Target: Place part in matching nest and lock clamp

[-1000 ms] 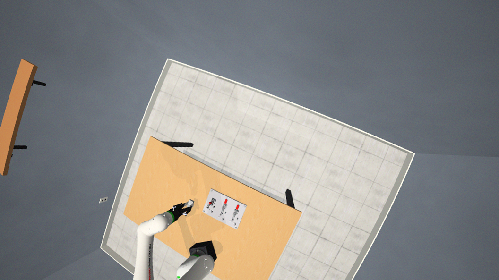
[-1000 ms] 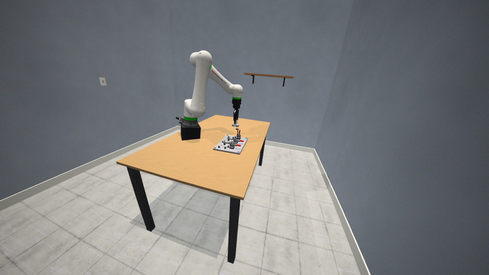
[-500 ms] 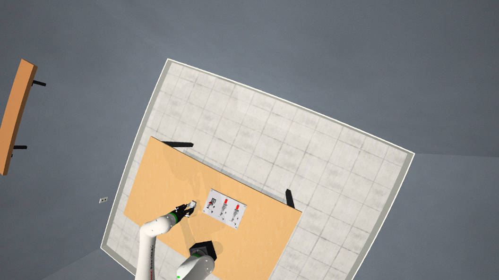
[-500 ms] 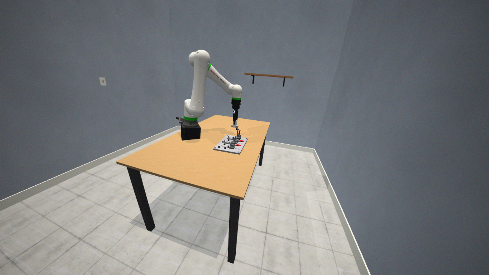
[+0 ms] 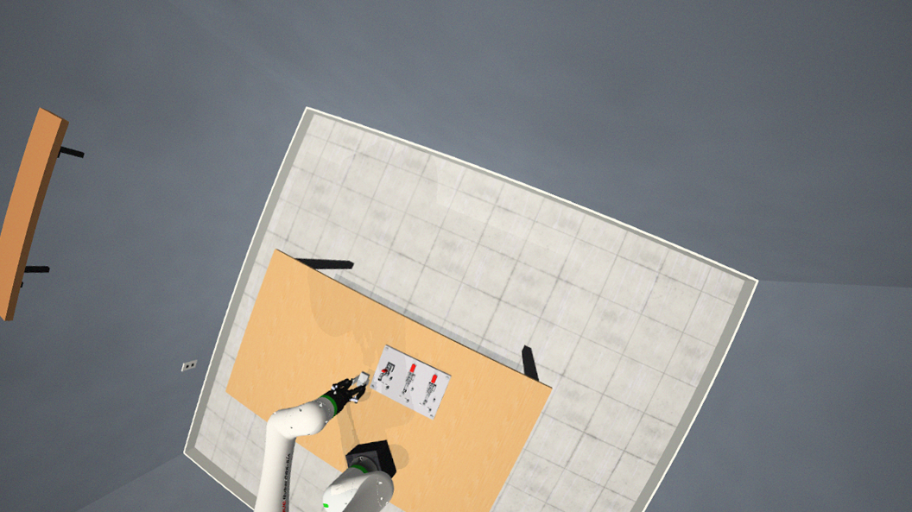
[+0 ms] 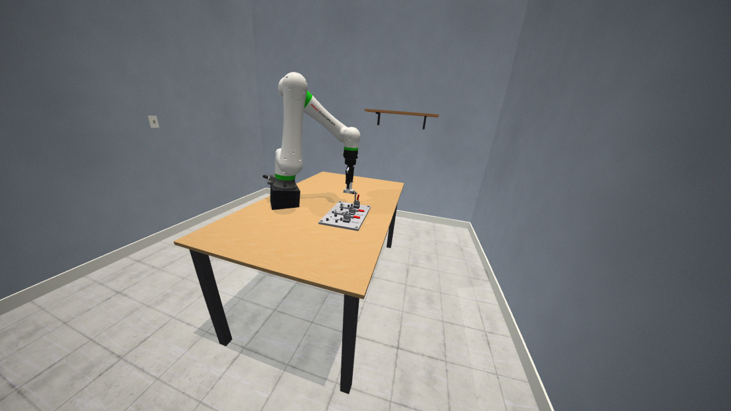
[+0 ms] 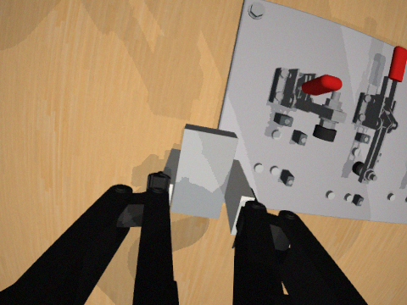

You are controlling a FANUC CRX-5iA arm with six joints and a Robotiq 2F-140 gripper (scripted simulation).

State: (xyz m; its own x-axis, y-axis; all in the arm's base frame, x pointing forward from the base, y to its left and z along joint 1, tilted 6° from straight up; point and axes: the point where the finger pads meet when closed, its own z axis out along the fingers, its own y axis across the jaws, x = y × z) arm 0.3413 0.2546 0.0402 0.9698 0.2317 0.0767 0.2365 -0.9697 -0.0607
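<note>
Right now my hand is 17 cm to the left of the fixture plate, 11 cm above it and 9 cm short of it. Also, from my hand: grey rectangular part: 3 cm below.
</note>
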